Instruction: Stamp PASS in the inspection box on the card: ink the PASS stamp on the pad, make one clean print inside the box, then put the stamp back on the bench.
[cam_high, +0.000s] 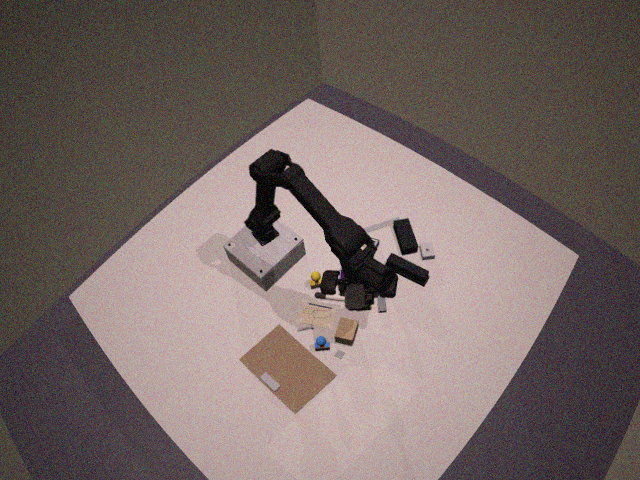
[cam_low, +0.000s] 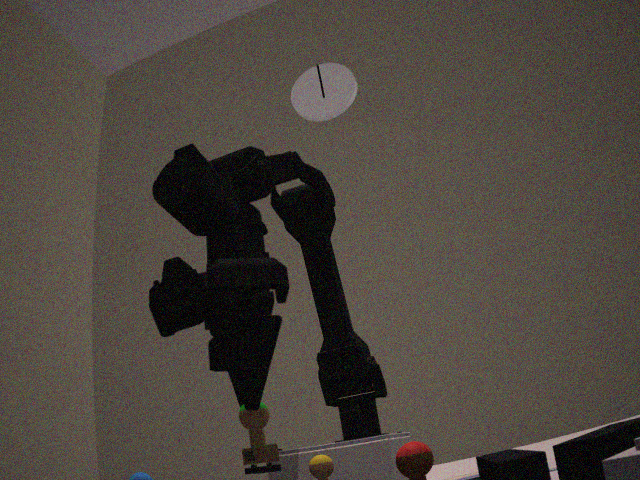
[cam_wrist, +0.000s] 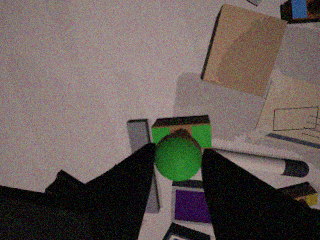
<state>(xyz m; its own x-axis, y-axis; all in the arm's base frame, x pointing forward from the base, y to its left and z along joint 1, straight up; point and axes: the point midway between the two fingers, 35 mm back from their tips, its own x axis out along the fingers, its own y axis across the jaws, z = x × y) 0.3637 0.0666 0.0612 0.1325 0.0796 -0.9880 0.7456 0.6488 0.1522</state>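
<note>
Now: the wooden block 10 mm ahead of my gripper tip, 70 mm to the right of it and 90 mm below it. The rest, counted from my gripper tip: grey bar (30 mm behind, 90 mm to the left, 100 mm below); green stamp (30 mm below); pen (110 mm behind, 30 mm to the right, 100 mm below).
</note>
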